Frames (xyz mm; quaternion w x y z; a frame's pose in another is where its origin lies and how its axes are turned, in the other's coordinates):
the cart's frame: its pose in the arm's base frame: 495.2 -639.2 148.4 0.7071 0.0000 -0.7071 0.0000
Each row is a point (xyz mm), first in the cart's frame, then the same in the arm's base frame.
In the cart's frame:
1: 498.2 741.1 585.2
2: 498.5 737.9 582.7
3: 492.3 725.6 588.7
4: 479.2 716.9 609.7
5: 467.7 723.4 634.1
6: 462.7 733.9 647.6
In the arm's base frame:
1: -90.0 101.9 646.6
2: -87.5 98.7 646.9
3: -93.5 86.4 640.7
4: -114.5 77.7 627.6
5: -138.9 84.2 616.1
6: -152.4 94.7 611.1

